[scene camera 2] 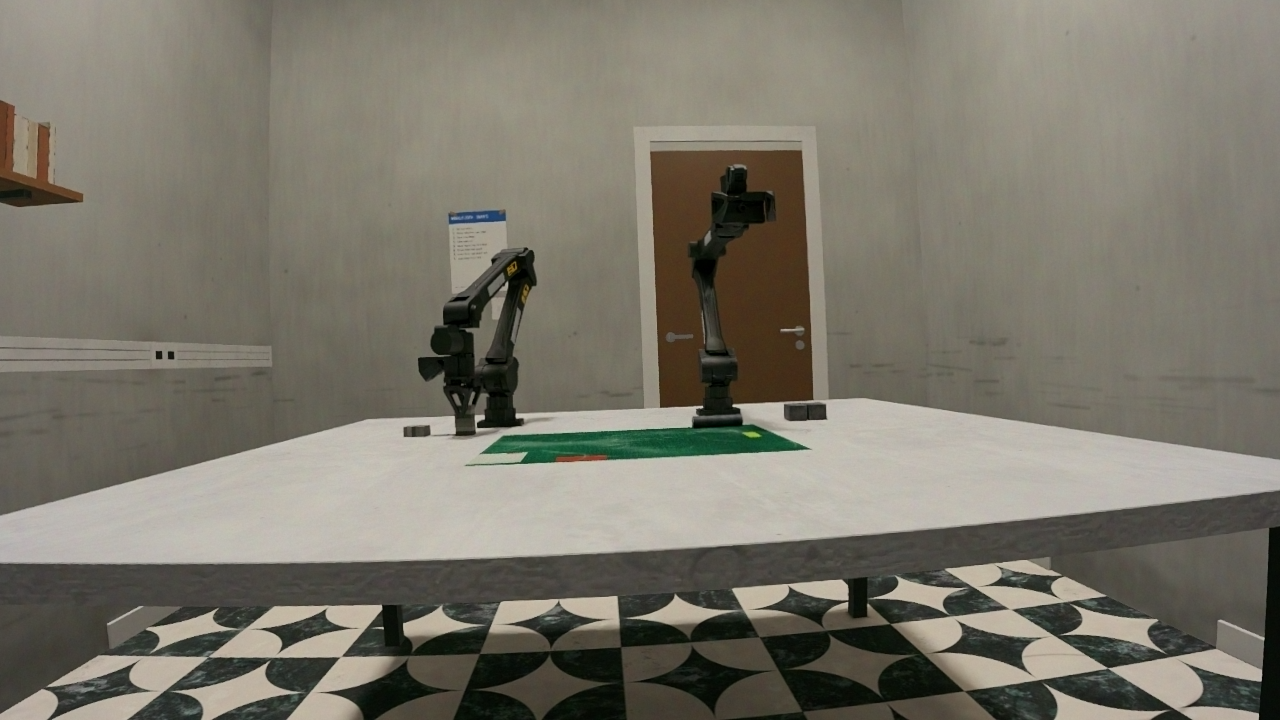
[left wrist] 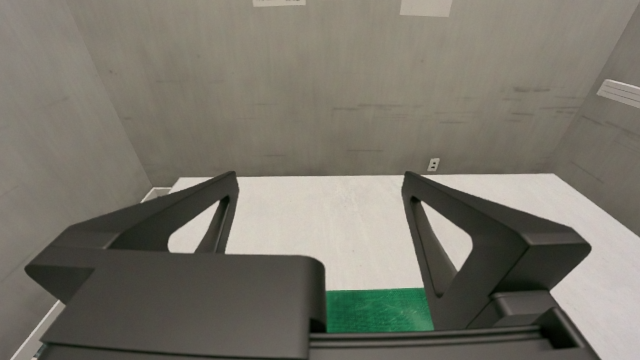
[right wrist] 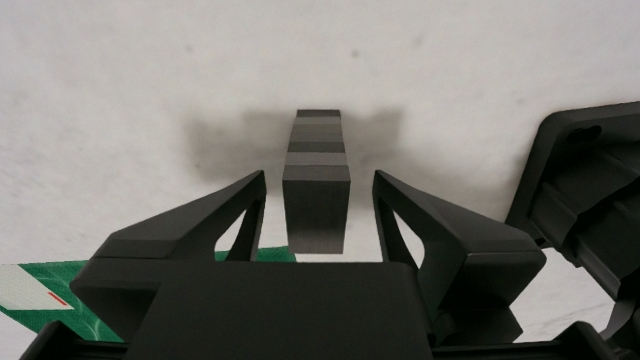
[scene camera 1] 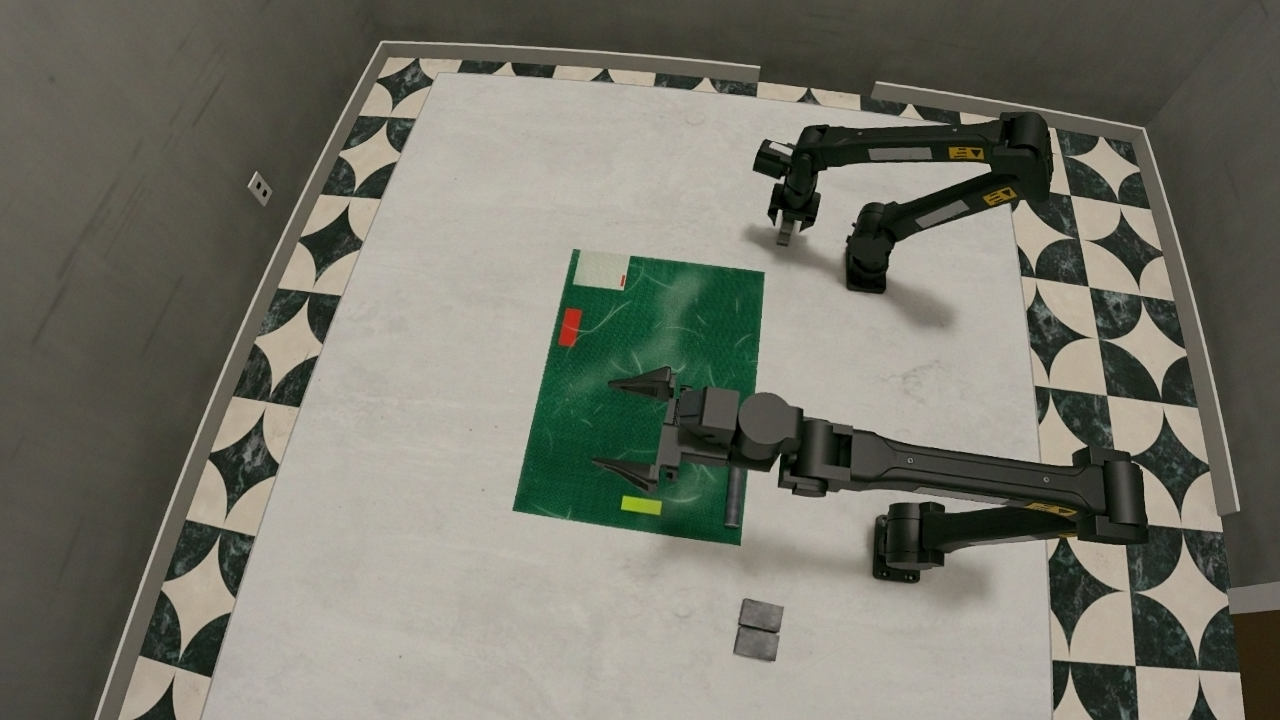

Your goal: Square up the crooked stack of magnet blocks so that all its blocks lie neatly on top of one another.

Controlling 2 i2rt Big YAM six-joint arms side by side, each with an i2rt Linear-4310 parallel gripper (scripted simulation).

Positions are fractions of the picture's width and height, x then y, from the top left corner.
Scene:
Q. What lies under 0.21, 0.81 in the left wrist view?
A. My left gripper.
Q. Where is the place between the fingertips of my right gripper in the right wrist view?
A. At 0.50, 0.50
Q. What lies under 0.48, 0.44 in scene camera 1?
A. A green mat.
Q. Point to a green mat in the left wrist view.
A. At 0.62, 0.86

